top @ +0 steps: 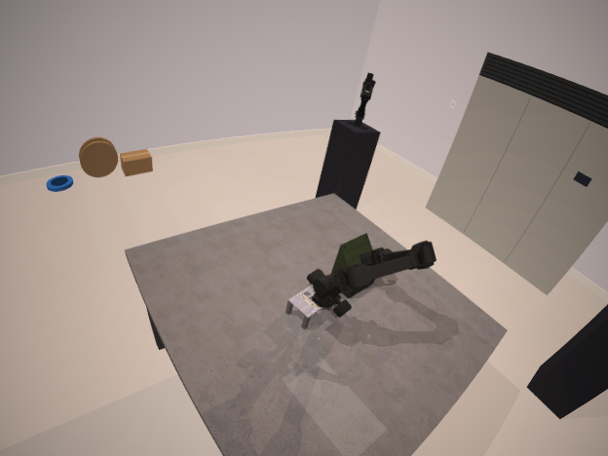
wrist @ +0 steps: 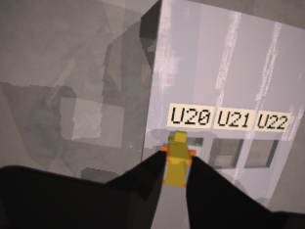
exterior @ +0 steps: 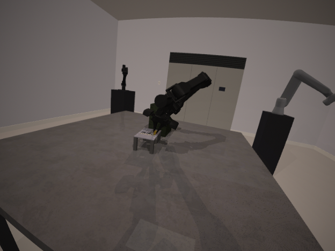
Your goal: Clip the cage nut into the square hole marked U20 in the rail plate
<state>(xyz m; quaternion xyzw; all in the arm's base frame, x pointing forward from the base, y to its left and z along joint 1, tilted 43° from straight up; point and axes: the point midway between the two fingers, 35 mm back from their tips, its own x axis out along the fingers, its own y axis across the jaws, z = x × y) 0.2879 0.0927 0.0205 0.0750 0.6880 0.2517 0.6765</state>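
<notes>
The yellow cage nut lies 1 cm below my gripper tip.
</notes>
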